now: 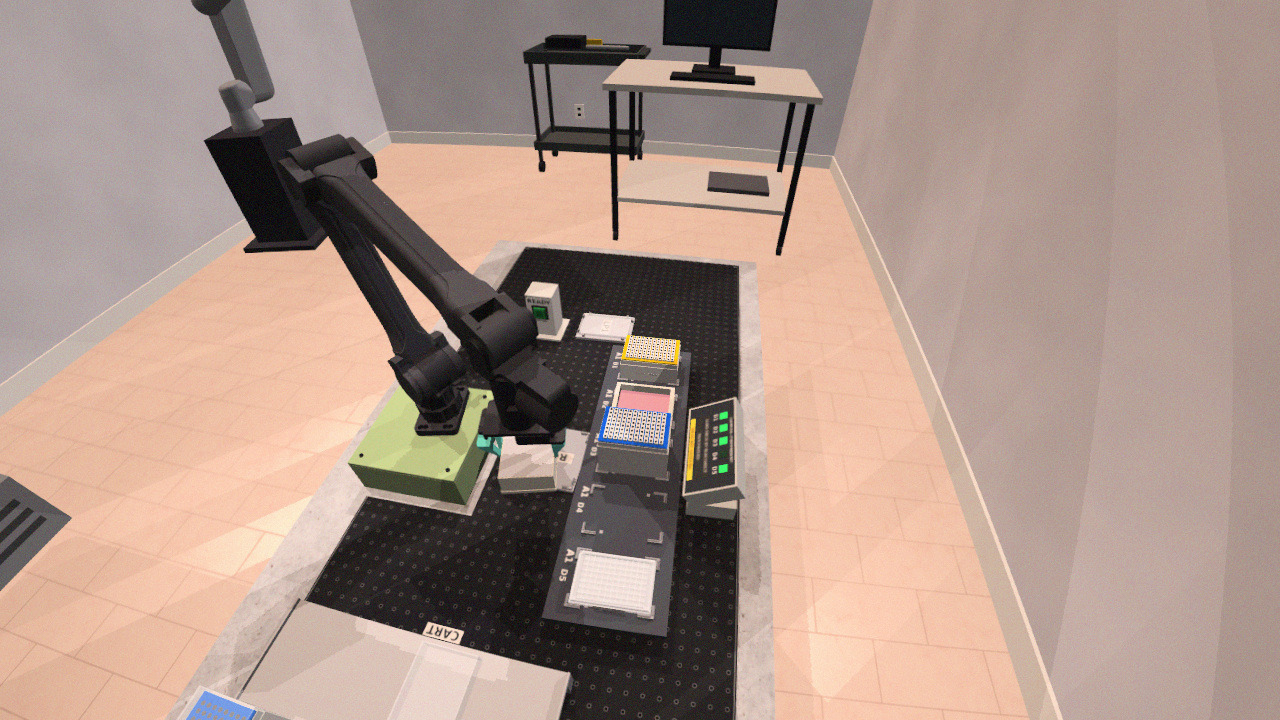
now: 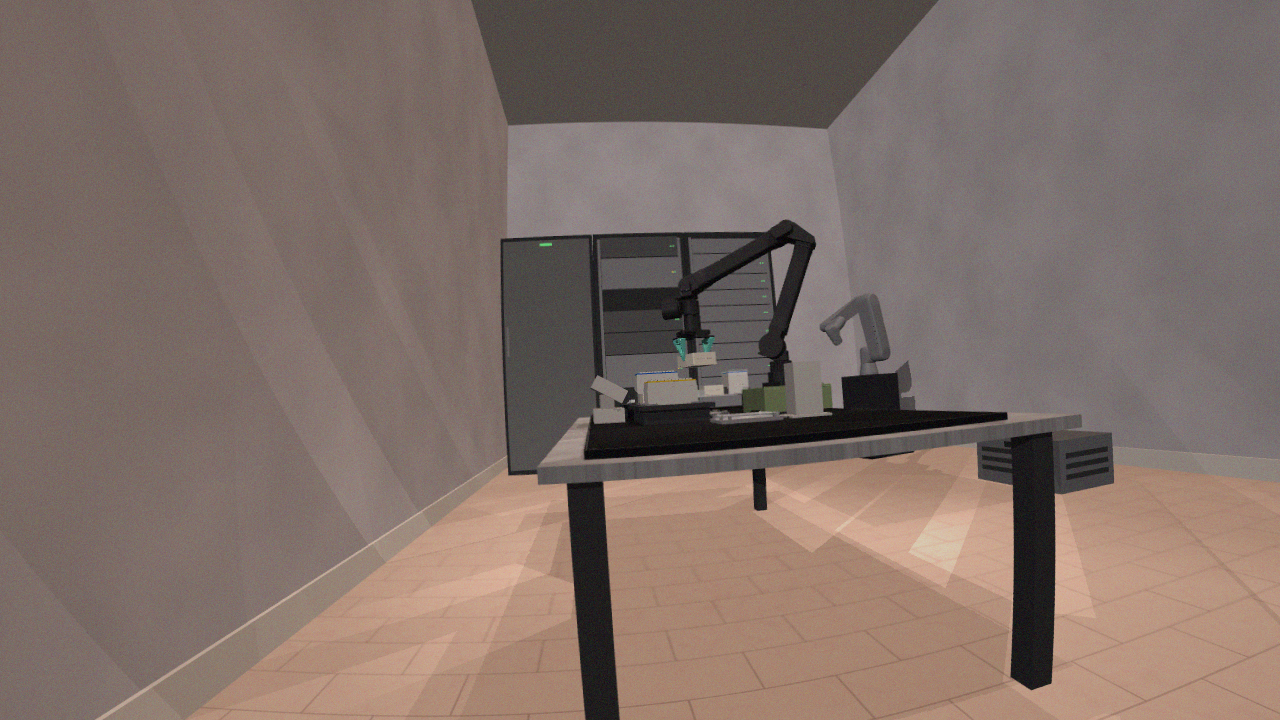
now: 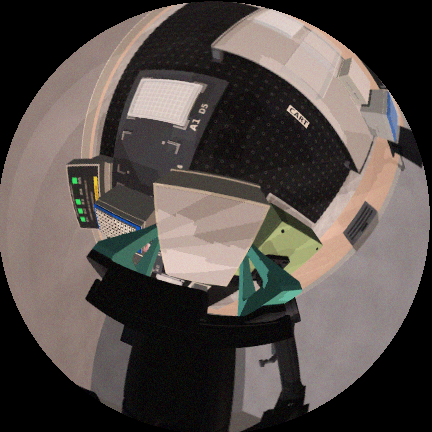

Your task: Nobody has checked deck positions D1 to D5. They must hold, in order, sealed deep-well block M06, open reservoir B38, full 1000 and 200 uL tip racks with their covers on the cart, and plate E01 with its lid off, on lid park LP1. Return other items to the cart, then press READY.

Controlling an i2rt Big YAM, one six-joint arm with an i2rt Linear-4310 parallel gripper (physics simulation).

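Frame: origin at the arm's base, x ahead, y left, z up, level; millimetres.
Seen in the pictures: gripper, fingertip midpoint: (image 1: 529,454) (image 3: 203,234); arm's base, link origin: (image 1: 444,412) (image 2: 782,386).
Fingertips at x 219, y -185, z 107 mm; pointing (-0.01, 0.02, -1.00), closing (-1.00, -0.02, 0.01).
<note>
Pixels of each thing's top centre, then the offset from my fingertips to it. "spot": a spot on its surface instead. Level surfaces: height alone.
- pale box-shaped block, top centre: (image 3: 200,254) (image 1: 527,443) (image 2: 695,353) dx +0, dy +6, dz +22 mm
- deck, surface height: dz -135 mm
- yellow-topped tip rack, top centre: (image 1: 651,347) (image 2: 669,379) dx +217, dy +332, dz -70 mm
- open reservoir, top centre: (image 1: 643,398) dx +195, dy +210, dz -104 mm
- blue-topped tip rack, top centre: (image 1: 635,424) (image 3: 114,230) (image 2: 655,371) dx +174, dy +87, dz -37 mm
- white plate, top centre: (image 1: 613,579) (image 3: 158,97) dx +131, dy -157, dz -121 mm
- LP1, top centre: (image 2: 745,413) (image 1: 605,324) (image 3: 168,281) dx +109, dy +535, dz -165 mm
- READY button, surface spot: (image 1: 539,313) spot: dx -57, dy +504, dz -101 mm
- cart, surface spot: (image 1: 340,640) spot: dx -276, dy -249, dz -123 mm
- clear flat cover, top centre: (image 1: 429,697) dx -112, dy -325, dz -98 mm
- blue-topped item, surface spot: (image 1: 214,705) spot: dx -357, dy -355, dz -29 mm
- status panel, surface spot: (image 1: 713,447) (image 3: 82,198) spot: dx +314, dy +53, dz -65 mm
My gripper (image 1: 526,445) (image 2: 694,351) (image 3: 203,234) is shut on a pale box-shaped block (image 1: 528,472) (image 2: 698,359) (image 3: 210,225), held above the pad beside the deck; its label is hidden. On the deck (image 1: 559,611) (image 3: 215,95), a yellow-topped tip rack (image 1: 651,349) is at D1, an open reservoir (image 1: 642,400) with pink content at D2, a blue-topped tip rack (image 1: 635,427) (image 3: 117,222) at D3. D4 is empty. A white plate (image 1: 614,580) (image 3: 165,100) is at D5; no code is readable. LP1 (image 1: 605,325) lies near the READY button (image 1: 539,313).
The cart (image 1: 340,640) (image 3: 240,42) bears a clear flat cover (image 1: 434,676) (image 3: 312,57), a blue-topped item (image 1: 214,705) (image 3: 391,117) and a pale box (image 3: 355,82). The status panel (image 1: 713,447) (image 3: 85,195) shows green lamps except at D4. The green arm base (image 1: 420,456) (image 3: 290,240) stands beside the pad.
</note>
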